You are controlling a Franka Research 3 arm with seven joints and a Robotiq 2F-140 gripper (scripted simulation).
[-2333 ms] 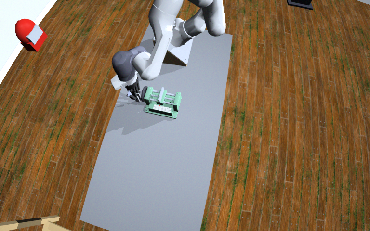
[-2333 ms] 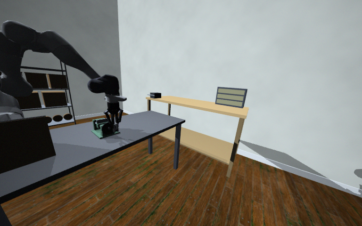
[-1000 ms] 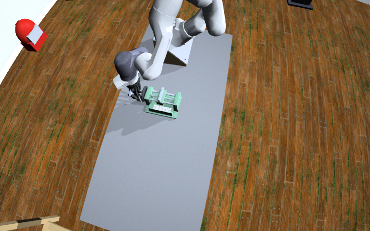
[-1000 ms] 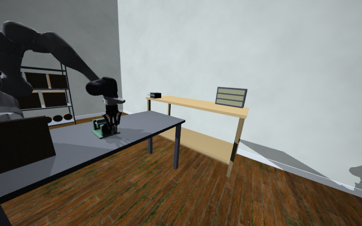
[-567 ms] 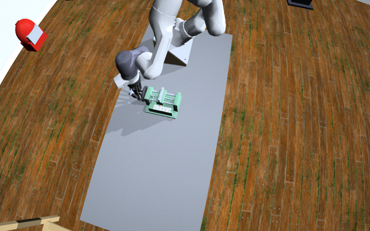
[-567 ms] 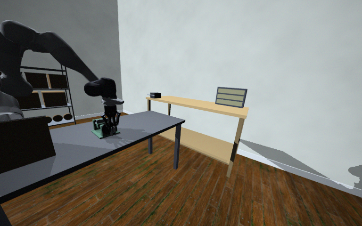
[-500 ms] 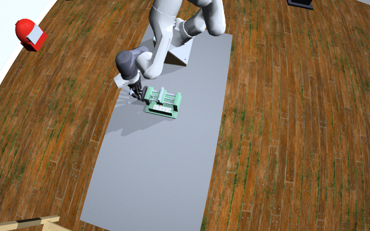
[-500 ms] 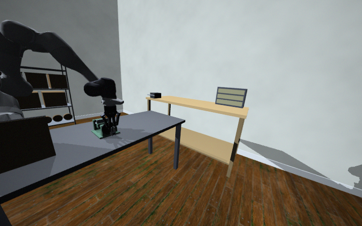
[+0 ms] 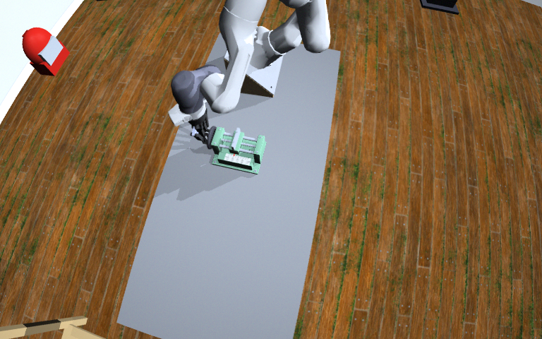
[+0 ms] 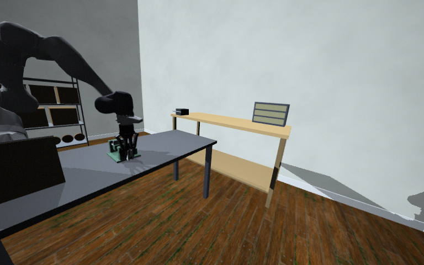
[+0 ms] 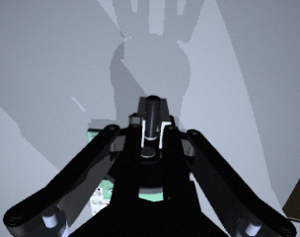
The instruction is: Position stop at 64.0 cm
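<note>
Now: hand 3 cm short of the stop carriage, 14 cm to the right of it and 3 cm below it. Also, from my hand: dark handwheel 2 cm to the left, 1 cm below.
</note>
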